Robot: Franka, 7 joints.
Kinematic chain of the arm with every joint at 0, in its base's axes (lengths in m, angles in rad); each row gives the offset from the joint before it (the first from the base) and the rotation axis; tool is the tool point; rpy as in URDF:
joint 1: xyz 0 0 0.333 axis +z
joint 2: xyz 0 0 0 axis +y
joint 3: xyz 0 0 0.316 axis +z
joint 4: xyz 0.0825 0 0 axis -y
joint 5: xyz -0.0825 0 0.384 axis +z
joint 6: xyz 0 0 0 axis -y
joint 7: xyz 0.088 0 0 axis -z
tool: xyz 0 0 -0.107 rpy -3.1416 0 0
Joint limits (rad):
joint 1: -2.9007..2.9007
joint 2: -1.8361..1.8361
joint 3: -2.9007..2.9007
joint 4: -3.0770..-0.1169
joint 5: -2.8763..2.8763
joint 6: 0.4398..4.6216
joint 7: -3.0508..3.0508
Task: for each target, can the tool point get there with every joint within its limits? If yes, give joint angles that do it. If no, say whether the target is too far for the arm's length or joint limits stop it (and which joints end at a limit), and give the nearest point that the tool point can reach.
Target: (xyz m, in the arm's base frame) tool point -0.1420 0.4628 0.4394
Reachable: yes | joints 0.1070 0.9812 1.8557 -2.4954 -0.0047 2.7957 -1.8470
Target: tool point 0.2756 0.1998 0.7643
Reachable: yes | joints -0.8836 1.4476 2.3912 -2.1935 1.3096 2.1369 -0.0589
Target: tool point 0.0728 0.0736 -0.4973
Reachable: no: joint limits stop it (at a limit: joint 2) | nearest point 0.1021 0.1032 -0.3425 | short by 0.160 m
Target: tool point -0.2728 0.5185 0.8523
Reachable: yes | joints -1.5632 -0.9071 -1.6772 -0.4959 1.2409 1.3593 -0.5727
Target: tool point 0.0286 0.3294 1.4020
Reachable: no: too far | nearest point 0.0219 0.2525 1.1526 | short by 0.261 m
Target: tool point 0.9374 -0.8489 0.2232
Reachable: no: too far | nearest point 0.6335 -0.5737 0.2588 | short by 0.412 m
